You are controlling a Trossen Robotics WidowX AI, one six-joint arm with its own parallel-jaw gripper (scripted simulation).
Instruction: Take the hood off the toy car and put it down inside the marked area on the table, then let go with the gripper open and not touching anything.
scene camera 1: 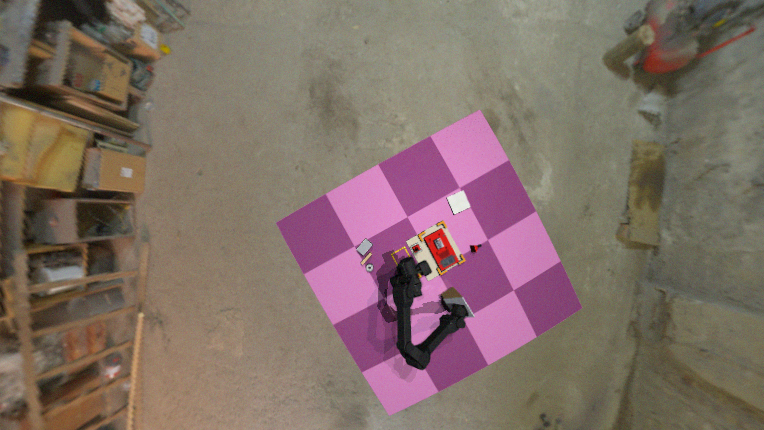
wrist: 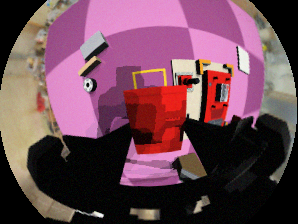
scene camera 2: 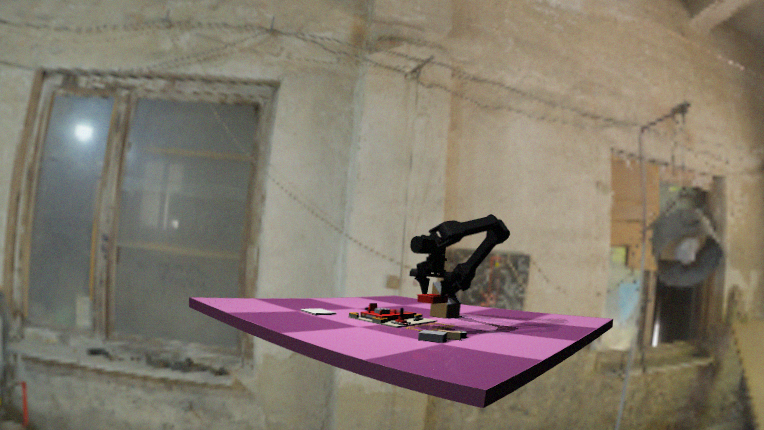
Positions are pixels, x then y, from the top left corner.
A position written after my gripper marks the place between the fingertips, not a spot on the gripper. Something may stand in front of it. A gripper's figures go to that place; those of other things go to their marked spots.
Labels:
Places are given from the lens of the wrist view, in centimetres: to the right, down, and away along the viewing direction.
my gripper (wrist: 157, 122): 1, 2, 10
hood (wrist: 157, 115): 1, 1, 8
toy car (wrist: 212, 112): 20, 1, 18
The marked spots on the toy car and the hood are 21 cm apart.

